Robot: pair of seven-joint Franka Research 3 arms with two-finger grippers.
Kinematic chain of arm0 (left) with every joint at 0, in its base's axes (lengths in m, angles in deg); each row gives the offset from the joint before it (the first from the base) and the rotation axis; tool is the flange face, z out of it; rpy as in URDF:
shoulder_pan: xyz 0 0 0.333 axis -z
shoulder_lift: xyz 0 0 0 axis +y
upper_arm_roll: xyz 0 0 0.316 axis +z
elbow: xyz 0.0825 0 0 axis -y
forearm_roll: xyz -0.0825 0 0.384 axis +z
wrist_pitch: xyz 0 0 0 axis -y
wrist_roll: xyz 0.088 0 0 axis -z
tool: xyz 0 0 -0.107 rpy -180 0 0
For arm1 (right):
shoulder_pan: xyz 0 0 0.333 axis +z
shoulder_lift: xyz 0 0 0 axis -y
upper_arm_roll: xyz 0 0 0.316 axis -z
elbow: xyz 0.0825 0 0 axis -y
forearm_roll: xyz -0.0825 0 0.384 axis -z
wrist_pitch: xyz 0 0 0 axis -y
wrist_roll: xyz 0.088 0 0 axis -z
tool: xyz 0 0 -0.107 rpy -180 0 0
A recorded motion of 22 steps. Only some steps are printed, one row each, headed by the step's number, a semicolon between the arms.
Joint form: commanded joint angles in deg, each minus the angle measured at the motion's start. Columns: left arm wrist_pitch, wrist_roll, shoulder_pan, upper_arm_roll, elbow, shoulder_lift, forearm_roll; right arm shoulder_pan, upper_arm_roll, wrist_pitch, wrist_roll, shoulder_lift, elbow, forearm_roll.
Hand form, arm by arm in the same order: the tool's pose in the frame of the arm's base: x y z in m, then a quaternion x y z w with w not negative. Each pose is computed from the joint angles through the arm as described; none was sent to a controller.
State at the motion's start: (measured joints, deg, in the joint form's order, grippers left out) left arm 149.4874 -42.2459 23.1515 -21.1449 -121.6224 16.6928 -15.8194; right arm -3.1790 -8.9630 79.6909 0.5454 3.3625 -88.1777 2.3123
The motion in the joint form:
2: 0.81 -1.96 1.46 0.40 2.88 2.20 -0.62; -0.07 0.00 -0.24 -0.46 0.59 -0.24 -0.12
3: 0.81 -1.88 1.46 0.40 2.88 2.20 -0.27; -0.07 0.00 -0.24 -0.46 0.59 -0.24 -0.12
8: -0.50 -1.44 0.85 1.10 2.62 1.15 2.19; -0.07 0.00 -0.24 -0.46 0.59 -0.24 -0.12
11: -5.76 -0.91 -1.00 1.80 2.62 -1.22 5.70; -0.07 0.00 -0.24 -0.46 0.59 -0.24 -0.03
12: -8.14 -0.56 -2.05 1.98 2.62 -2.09 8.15; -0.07 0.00 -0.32 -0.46 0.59 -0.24 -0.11
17: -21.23 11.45 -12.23 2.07 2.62 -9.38 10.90; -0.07 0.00 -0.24 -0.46 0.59 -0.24 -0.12
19: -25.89 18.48 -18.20 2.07 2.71 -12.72 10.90; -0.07 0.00 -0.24 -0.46 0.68 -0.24 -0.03
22: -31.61 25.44 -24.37 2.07 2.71 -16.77 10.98; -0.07 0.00 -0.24 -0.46 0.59 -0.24 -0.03
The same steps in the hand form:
2: 0.4382 -0.4235 0.3030 0.97616 0.12038 -0.01847 0.17967; 0.5109 0.0498 0.6585 0.99767 0.04595 -0.04286 0.02650
3: 0.4381 -0.4236 0.3030 0.97677 0.11728 -0.01697 0.17854; 0.5109 0.0498 0.6585 0.99767 0.04595 -0.04286 0.02650
8: 0.4442 -0.4134 0.3087 0.98075 0.10443 -0.00640 0.16488; 0.5109 0.0498 0.6585 0.99767 0.04595 -0.04286 0.02650
11: 0.4540 -0.3920 0.3225 0.98709 0.08997 -0.00545 0.13242; 0.5110 0.0496 0.6585 0.99766 0.04584 -0.04282 0.02728
12: 0.4586 -0.3810 0.3268 0.99048 0.07896 -0.00302 0.11268; 0.5108 0.0497 0.6584 0.99764 0.04592 -0.04355 0.02662
17: 0.4954 -0.2852 0.3752 0.99769 0.03452 -0.01063 0.05751; 0.5109 0.0498 0.6585 0.99767 0.04595 -0.04286 0.02650
19: 0.5114 -0.2297 0.3997 0.99862 0.02165 -0.01195 0.04638; 0.5104 0.0496 0.6593 0.99769 0.04582 -0.04204 0.02736
22: 0.5169 -0.1713 0.4279 0.99922 0.01090 -0.01900 0.03276; 0.5110 0.0496 0.6585 0.99766 0.04584 -0.04282 0.02728

